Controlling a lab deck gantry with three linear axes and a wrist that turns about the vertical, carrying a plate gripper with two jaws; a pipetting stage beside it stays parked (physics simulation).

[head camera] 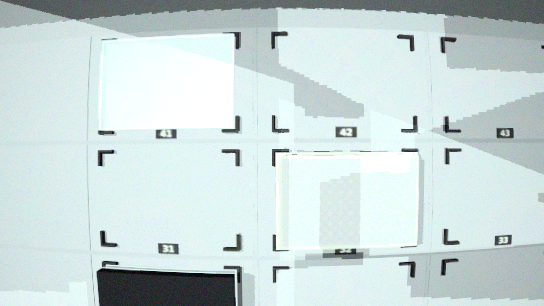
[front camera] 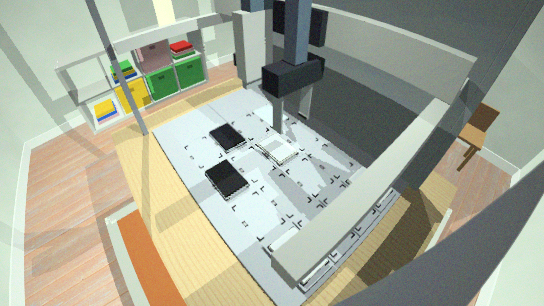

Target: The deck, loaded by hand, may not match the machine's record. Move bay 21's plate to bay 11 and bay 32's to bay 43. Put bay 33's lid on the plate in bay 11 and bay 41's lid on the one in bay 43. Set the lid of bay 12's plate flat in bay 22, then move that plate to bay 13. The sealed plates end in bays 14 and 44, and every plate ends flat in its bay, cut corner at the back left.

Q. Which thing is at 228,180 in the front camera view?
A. A black lid.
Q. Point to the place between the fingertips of my gripper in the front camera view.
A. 291,123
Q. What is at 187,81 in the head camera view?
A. A pale lid.
